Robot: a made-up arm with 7 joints.
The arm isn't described. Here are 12 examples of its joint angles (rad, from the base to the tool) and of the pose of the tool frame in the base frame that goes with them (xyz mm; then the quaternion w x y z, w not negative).
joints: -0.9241 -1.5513 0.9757 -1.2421 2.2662 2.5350 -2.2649
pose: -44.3 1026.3 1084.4 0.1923 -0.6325 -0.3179 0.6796
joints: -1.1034 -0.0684 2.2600 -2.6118 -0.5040 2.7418 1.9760
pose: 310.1 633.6 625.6 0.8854 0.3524 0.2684 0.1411
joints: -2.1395 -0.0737 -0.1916 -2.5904 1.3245 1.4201 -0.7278
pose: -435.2 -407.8 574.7 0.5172 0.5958 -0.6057 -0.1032
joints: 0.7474 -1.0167 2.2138 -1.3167 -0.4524 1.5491 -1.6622
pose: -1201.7 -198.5 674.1 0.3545 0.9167 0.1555 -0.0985
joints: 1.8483 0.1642 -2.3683 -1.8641 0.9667 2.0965 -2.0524
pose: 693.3 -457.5 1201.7 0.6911 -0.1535 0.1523 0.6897
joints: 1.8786 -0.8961 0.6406 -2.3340 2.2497 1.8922 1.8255
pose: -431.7 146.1 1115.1 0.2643 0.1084 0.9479 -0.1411
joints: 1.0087 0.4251 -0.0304 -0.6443 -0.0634 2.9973 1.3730
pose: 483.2 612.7 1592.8 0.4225 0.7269 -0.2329 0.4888
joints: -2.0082 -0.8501 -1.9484 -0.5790 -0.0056 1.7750 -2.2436
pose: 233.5 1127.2 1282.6 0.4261 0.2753 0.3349 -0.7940
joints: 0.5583 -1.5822 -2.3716 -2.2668 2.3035 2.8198 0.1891
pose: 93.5 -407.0 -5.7 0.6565 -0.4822 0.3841 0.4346
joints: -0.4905 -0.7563 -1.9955 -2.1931 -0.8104 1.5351 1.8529
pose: -739.1 -407.6 497.2 0.2061 -0.4621 0.0986 0.8569
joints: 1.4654 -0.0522 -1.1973 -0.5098 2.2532 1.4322 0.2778
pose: 346.9 -2.9 1842.0 0.0434 -0.5111 -0.1261 -0.8491
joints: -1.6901 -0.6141 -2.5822 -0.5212 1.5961 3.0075 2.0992
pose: 110.7 972.2 1347.5 0.1213 -0.6069 -0.6419 0.4527
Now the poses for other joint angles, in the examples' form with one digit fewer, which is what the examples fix.
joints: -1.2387 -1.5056 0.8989 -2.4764 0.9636 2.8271 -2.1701
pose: 426 261 1118 0.552 -0.663 0.458 0.215
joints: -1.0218 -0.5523 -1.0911 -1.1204 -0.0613 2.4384 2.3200
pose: -665 23 1615 0.091 -0.086 0.969 0.211
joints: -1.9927 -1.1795 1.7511 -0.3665 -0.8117 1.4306 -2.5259
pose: 724 1035 1066 0.118 0.506 -0.854 -0.031
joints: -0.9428 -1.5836 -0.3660 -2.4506 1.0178 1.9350 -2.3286
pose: -316 -127 1193 0.706 -0.581 -0.015 0.405
